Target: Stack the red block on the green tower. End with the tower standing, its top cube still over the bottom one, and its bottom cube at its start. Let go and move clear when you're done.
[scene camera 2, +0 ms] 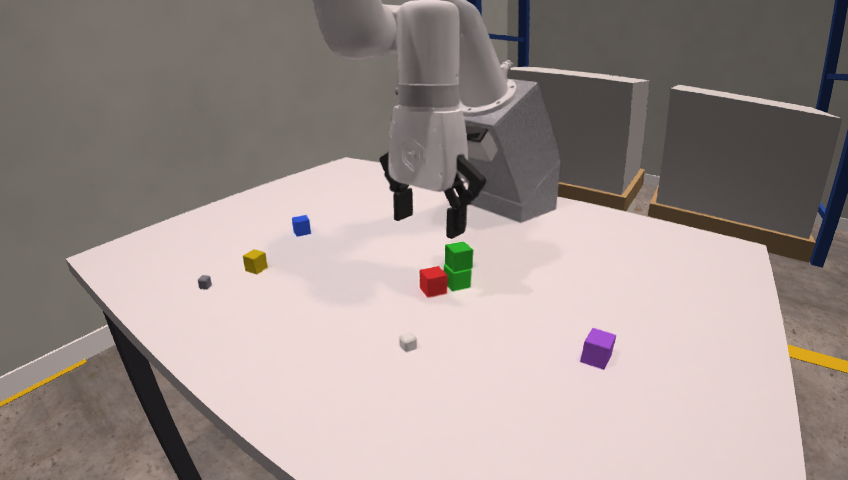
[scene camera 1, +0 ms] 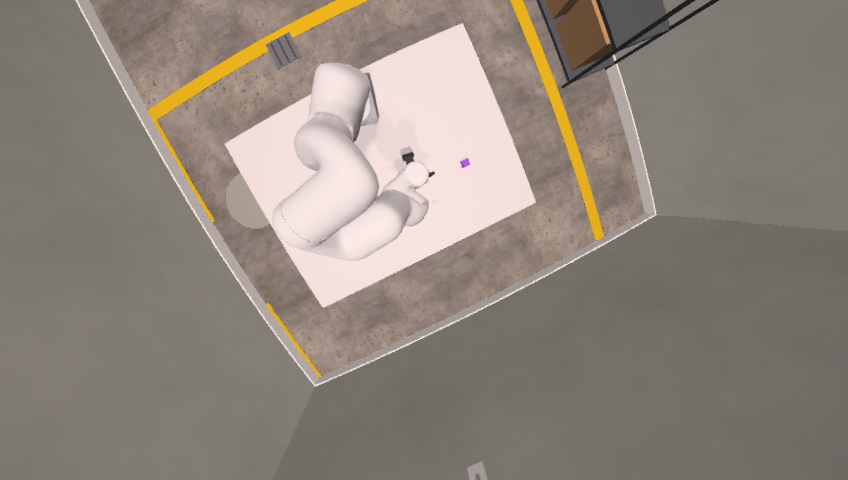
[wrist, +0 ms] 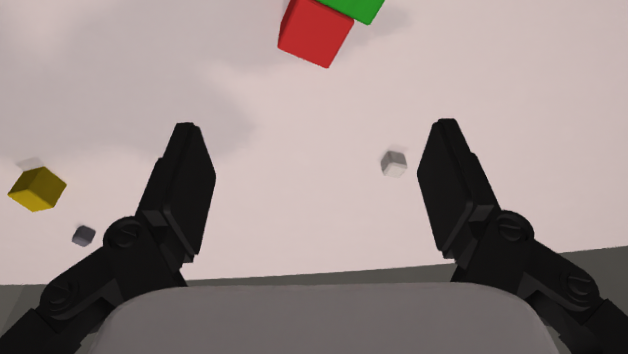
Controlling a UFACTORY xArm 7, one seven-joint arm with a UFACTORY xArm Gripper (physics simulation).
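Seen in the pictures: gripper, fingertip midpoint: [scene camera 2: 428,226] [wrist: 316,147]; arm's base, origin of the base link: [scene camera 2: 486,97].
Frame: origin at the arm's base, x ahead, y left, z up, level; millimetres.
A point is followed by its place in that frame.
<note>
The red block [scene camera 2: 433,281] @(x 305, y 131, z -219 mm) [wrist: 318,34] @(x 292, y 122, z -213 mm) sits on the table, close against the green tower's lower cube. The green tower [scene camera 2: 458,265] @(x 268, y 146, z -203 mm) is two cubes high and upright; its upper cube [scene camera 2: 458,257] @(x 268, y 145, z -191 mm) [wrist: 356,7] @(x 266, y 136, z -182 mm) sits over the lower cube [scene camera 2: 458,278] @(x 268, y 147, z -224 mm). In the wrist view part of the tower is cut off at the top edge. My gripper [scene camera 2: 429,220] @(x 302, y 120, z -140 mm) [wrist: 316,147] @(x 302, y 120, z -140 mm) is open and empty, pointing down above the table, with its fingertips higher than the tower. In the first scene view the arm hides the red block and the tower.
On the white table [scene camera 1: 452,77] @(x -86, y 444, z -244 mm) [scene camera 2: 535,428] @(x 434, y 378, z -244 mm) stand a purple cube [scene camera 1: 464,162] @(x 290, y 373, z -211 mm) [scene camera 2: 598,348] @(x 308, y 384, z -216 mm), a small white cube [scene camera 2: 408,342] @(x 422, y 194, z -229 mm) [wrist: 394,164] @(x 407, y 185, z -228 mm), a yellow cube [scene camera 2: 255,261] @(x 447, y -122, z -221 mm) [wrist: 37,189] @(x 429, y -128, z -221 mm), a small grey cube [scene camera 2: 204,281] @(x 537, y -139, z -229 mm) [wrist: 84,236] @(x 528, y -142, z -231 mm) and a blue cube [scene camera 2: 301,225] @(x 304, y -197, z -223 mm). The robot's grey base [scene camera 2: 523,154] @(x -16, y 78, z -102 mm) stands behind.
</note>
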